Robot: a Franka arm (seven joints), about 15 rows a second.
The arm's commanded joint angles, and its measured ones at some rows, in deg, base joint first. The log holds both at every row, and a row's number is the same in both.
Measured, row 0: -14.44, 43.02, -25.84, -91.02, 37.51, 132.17, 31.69
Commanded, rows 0 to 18: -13.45, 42.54, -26.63, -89.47, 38.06, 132.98, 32.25; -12.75, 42.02, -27.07, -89.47, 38.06, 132.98, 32.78; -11.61, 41.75, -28.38, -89.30, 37.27, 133.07, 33.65; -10.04, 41.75, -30.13, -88.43, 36.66, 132.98, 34.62; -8.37, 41.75, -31.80, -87.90, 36.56, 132.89, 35.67; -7.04, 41.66, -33.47, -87.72, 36.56, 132.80, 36.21; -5.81, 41.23, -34.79, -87.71, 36.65, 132.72, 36.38; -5.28, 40.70, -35.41, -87.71, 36.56, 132.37, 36.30; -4.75, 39.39, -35.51, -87.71, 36.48, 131.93, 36.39; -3.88, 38.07, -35.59, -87.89, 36.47, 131.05, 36.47; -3.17, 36.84, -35.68, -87.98, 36.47, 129.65, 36.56; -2.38, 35.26, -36.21, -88.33, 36.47, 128.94, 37.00; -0.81, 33.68, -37.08, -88.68, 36.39, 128.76, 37.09; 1.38, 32.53, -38.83, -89.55, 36.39, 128.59, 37.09; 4.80, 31.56, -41.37, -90.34, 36.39, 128.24, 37.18; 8.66, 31.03, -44.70, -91.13, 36.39, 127.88, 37.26; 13.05, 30.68, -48.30, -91.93, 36.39, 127.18, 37.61; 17.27, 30.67, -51.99, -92.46, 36.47, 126.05, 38.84; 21.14, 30.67, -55.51, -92.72, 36.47, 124.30, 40.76
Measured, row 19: 13.51, 32.58, -49.35, -89.87, 37.38, 125.81, 37.79
